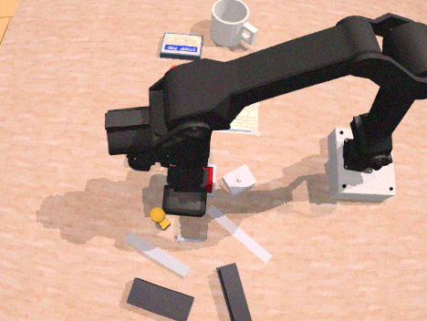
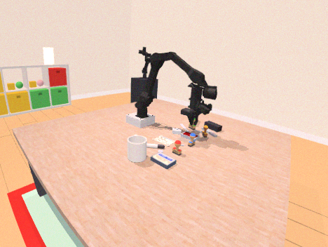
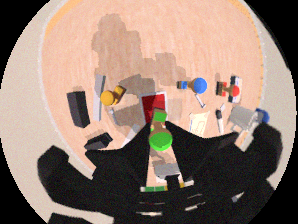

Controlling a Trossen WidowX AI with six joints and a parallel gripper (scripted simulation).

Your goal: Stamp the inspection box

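The red ink pad lies 7 cm below my gripper tip. Round my gripper tip: blue-knobbed stamp (6 cm ahead, 8 cm to the right, 6 cm below); then yellow-knobbed stamp (4 cm ahead, 8 cm to the left, 6 cm below); then green-knobbed stamp (right at my gripper tip).
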